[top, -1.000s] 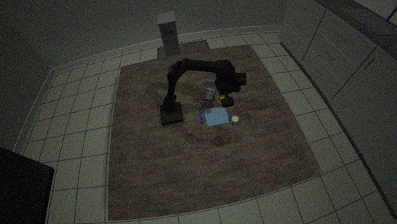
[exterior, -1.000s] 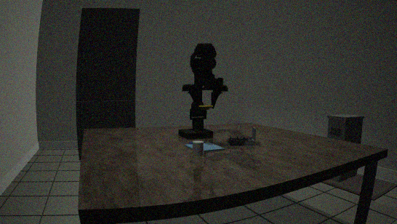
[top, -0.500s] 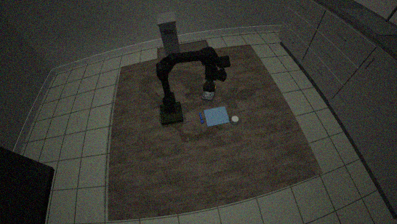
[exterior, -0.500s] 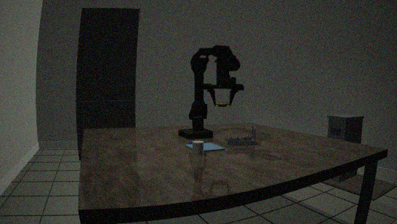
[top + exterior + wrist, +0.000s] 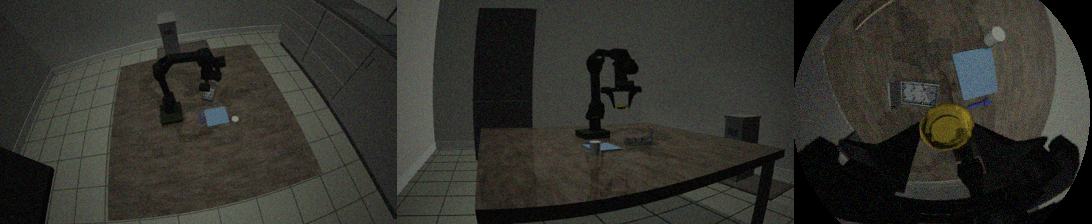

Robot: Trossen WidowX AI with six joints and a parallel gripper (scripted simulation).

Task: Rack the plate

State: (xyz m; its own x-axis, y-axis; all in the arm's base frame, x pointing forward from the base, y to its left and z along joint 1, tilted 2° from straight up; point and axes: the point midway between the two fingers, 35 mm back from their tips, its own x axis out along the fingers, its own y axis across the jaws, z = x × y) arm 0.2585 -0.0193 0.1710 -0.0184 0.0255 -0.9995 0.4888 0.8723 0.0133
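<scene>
My gripper tip is now 15 cm above the dish rack, 7 cm to the right of it and 5 cm short of it. The rest, counted from my gripper tip: white cup 22 cm to the right, 15 cm below, 11 cm ahead; yellow plate 1 cm above; light blue cloth 17 cm below, 13 cm to the right, 2 cm ahead.
</scene>
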